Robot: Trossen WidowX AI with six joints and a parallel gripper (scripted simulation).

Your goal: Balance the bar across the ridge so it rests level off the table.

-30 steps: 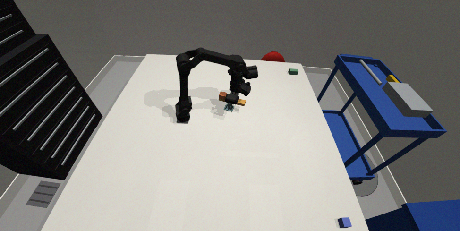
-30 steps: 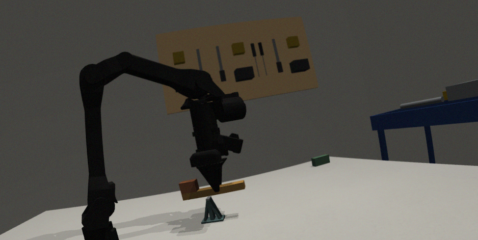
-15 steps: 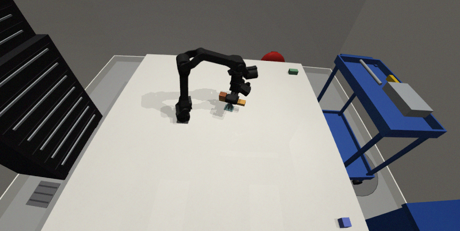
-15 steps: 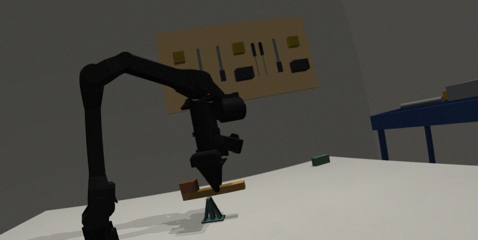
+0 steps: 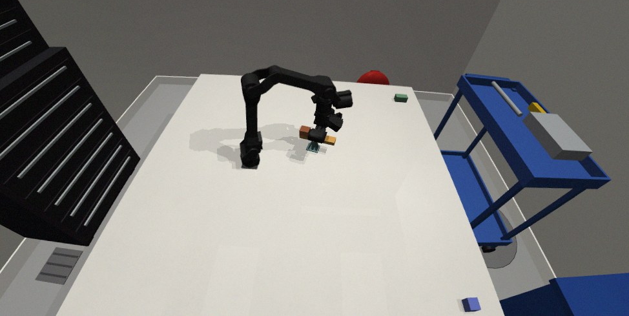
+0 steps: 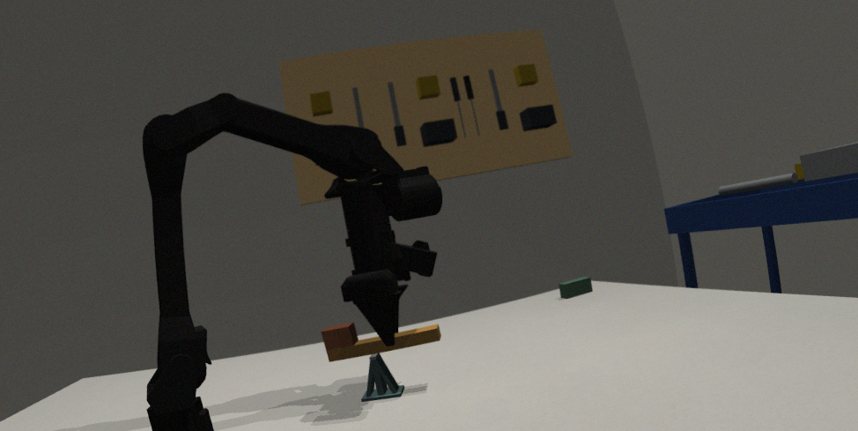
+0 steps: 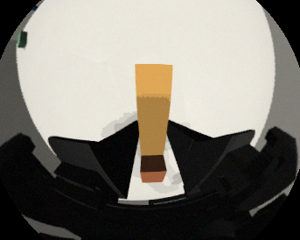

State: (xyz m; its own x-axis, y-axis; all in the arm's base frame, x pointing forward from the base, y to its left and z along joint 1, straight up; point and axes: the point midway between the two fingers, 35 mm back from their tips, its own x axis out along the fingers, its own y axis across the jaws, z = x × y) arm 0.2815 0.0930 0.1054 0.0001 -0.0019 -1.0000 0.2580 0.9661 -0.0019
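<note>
My gripper tip is now 4 cm past the orange bar, 1 cm to the right of it and 1 cm below it. Round my gripper tip: green block 46 cm ahead, 41 cm to the left, 5 cm below; blue block 59 cm to the right, 46 cm ahead, 5 cm below.
</note>
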